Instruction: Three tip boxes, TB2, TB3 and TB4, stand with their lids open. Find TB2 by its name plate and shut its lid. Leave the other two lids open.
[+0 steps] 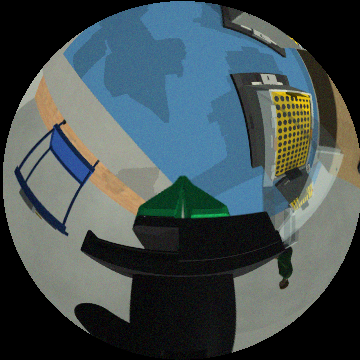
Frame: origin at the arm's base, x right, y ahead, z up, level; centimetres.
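Seen in the pictures: gripper, fingertip midpoint: (182,180).
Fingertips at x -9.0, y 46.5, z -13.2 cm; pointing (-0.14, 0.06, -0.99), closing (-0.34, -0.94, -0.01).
Offsets run from my fingertips to a thing's top centre. "spot": to the spot under its first point. Level surfaces: height alone.
The middle box, TB2 by its place between the other two, shows at the right with a yellow tip rack (293,134) on a black base {spot: dx +3.1, dy -9.8, dz -5.6 cm} (244,117). A clear cover appears to lie over its rack, and no lid stands up on its near side. Its name plate cannot be read. Part of another box, TB3 by its place, shows at the top edge with its dark base (254,37). The third box, TB4 by its place, shows partly beyond with yellow tips {spot: dx -12.6, dy -23.4, dz +1.1 cm} (302,197) amid clear panels. My gripper (182,180) is shut and empty, left of the middle box and apart from it.
A blue mat {dz -6.1 cm} (195,110) lies under the boxes, with a grey border and a wooden table edge (107,175) at the left. A blue-framed chair (72,154) stands beyond that edge. A brown raised board (326,95) is at the far right. A person in green (285,265) is at the lower right.
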